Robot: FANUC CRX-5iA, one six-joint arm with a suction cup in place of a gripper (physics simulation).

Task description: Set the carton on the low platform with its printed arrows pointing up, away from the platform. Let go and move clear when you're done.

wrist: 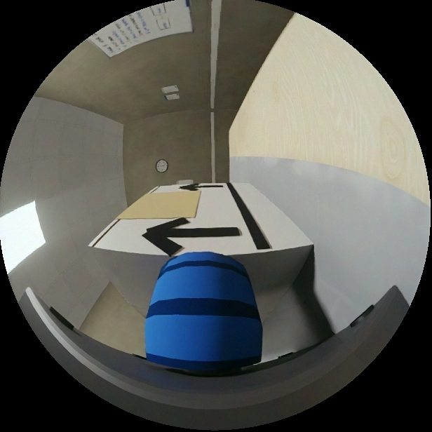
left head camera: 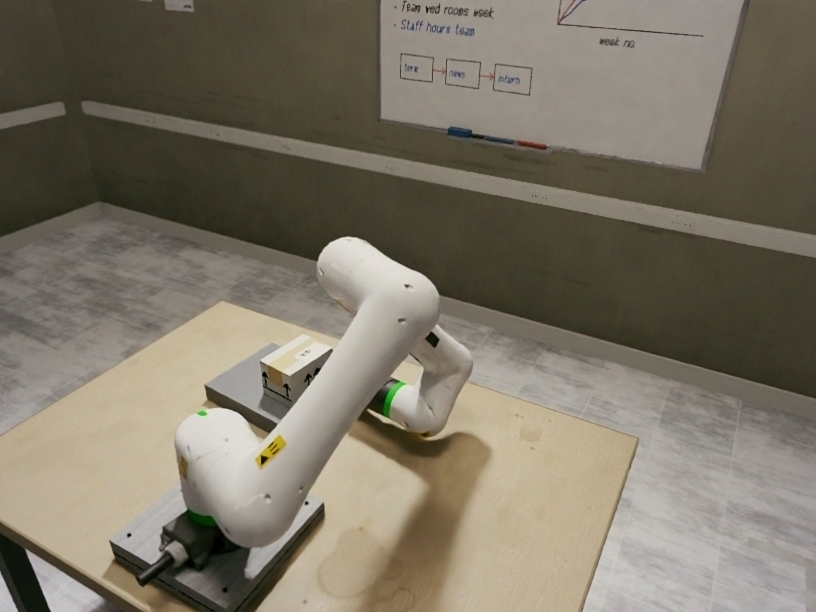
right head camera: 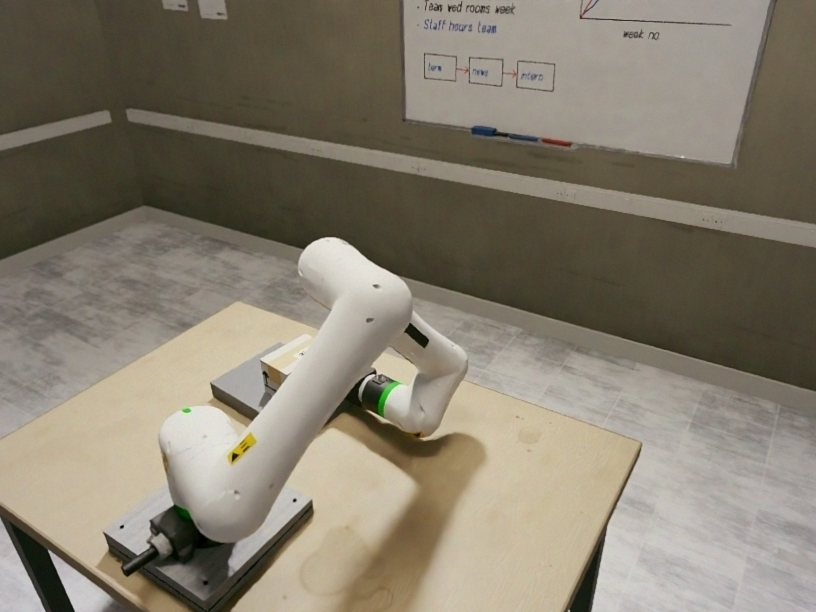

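Observation:
The white carton with tan tape stands upright on the grey low platform. Its black printed arrows point up, away from the platform, in the left head view. Its base looks flat on the platform. My gripper, a blue suction cup, is level with the carton and against its near side face, with no gap visible, so it looks attached. The arm hides the cup and part of the carton in both head views. The cup's lip is hidden in the wrist view.
The wooden table bears the platform and the robot's metal base plate. My upper arm crosses in front of the carton. A whiteboard hangs on the wall beyond the table.

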